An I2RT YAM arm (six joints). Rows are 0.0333 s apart.
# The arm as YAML. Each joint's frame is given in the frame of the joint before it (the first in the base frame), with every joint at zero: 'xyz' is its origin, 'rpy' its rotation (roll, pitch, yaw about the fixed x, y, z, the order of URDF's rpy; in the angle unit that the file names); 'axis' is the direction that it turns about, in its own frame. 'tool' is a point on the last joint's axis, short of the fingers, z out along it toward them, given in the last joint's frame.
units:
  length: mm
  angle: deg
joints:
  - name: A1
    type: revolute
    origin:
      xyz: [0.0, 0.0, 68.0]
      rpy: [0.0, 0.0, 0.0]
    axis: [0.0, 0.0, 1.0]
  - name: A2
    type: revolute
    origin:
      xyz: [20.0, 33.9, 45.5]
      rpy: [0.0, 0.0, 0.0]
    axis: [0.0, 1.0, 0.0]
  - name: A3
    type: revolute
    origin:
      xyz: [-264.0, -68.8, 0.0]
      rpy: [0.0, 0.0, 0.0]
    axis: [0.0, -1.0, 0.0]
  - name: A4
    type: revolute
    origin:
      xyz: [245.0, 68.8, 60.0]
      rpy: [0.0, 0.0, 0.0]
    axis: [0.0, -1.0, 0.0]
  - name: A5
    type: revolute
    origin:
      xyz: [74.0, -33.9, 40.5]
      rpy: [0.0, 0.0, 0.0]
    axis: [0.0, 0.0, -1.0]
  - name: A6
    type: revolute
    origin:
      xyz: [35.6, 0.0, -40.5]
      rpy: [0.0, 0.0, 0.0]
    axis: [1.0, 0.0, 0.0]
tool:
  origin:
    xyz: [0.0, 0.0, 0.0]
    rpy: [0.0, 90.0, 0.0]
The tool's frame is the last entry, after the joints.
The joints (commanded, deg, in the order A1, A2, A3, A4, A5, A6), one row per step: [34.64, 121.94, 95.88, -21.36, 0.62, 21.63]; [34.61, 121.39, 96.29, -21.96, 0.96, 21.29]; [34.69, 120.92, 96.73, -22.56, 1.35, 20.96]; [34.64, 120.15, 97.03, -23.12, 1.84, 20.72]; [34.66, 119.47, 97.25, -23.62, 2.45, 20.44]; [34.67, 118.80, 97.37, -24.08, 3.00, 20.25]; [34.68, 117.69, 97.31, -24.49, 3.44, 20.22]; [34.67, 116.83, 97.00, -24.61, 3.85, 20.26]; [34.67, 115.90, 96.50, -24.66, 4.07, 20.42]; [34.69, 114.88, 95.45, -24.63, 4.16, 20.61]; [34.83, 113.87, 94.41, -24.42, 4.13, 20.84]
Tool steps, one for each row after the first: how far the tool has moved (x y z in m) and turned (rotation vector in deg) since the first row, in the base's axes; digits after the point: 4 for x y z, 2 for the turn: [-0.0004, -0.0008, 0.0059, -0.19, -0.57, -0.01]; [-0.0012, -0.0009, 0.0114, -0.44, -1.11, 0.04]; [-0.0020, -0.0023, 0.0185, -0.58, -1.81, -0.17]; [-0.0032, -0.0034, 0.0245, -0.89, -2.49, -0.37]; [-0.0045, -0.0046, 0.0299, -1.14, -3.06, -0.61]; [-0.0069, -0.0065, 0.0378, -1.05, -3.77, -0.90]; [-0.0089, -0.0083, 0.0426, -1.03, -4.27, -1.23]; [-0.0115, -0.0102, 0.0469, -0.85, -4.61, -1.51]; [-0.0150, -0.0126, 0.0488, -0.78, -4.57, -1.69]; [-0.0190, -0.0139, 0.0509, -0.52, -4.63, -1.70]
